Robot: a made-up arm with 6 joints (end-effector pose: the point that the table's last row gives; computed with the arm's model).
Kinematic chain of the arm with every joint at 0, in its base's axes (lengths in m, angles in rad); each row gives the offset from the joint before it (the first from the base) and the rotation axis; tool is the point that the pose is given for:
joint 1: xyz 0 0 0.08 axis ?
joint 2: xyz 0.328 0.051 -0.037 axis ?
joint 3: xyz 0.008 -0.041 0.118 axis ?
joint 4: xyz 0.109 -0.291 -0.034 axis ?
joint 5: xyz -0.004 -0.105 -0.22 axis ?
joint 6: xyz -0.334 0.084 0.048 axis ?
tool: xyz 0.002 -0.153 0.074
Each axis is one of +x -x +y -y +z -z.
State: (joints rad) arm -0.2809 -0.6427 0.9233 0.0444 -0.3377 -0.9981
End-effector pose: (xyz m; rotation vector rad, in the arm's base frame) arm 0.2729 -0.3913 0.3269 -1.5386 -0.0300 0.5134
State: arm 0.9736 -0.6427 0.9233 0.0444 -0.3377 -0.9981
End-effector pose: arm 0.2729 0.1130 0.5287 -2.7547 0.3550 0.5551
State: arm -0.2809 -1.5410 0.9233 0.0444 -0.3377 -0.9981
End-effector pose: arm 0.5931 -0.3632 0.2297 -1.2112 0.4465 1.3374
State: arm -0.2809 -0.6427 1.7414 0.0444 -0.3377 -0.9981
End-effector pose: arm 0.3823 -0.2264 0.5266 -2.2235 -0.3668 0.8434
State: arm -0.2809 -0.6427 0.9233 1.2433 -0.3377 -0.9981
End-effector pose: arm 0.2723 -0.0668 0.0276 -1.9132 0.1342 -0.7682
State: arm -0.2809 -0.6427 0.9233 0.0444 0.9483 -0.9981
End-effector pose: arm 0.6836 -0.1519 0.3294 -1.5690 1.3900 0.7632
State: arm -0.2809 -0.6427 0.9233 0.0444 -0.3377 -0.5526
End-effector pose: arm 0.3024 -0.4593 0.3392 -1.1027 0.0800 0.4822
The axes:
joint 1: -x
joint 2: -y
joint 3: -x
joint 4: -z
joint 5: +y
joint 6: +x

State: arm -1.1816 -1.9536 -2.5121 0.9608 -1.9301 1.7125
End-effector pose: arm 0.4827 0.5527 0.6457 0.5224 0.5751 -2.0211
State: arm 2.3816 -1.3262 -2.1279 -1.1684 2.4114 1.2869
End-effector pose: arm 0.3676 -0.2989 0.2827 0.5627 1.0609 -1.5849
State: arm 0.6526 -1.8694 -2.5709 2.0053 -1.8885 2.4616
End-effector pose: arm 0.5936 0.4460 -0.5149 -0.2819 -1.0349 -2.0575
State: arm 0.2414 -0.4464 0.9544 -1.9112 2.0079 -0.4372
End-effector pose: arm 0.4840 -0.0017 0.0490 1.5133 -1.4502 -0.9771
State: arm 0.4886 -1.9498 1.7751 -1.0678 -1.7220 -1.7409
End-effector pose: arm 0.8999 -0.5670 0.1032 -0.5238 0.0897 1.6331
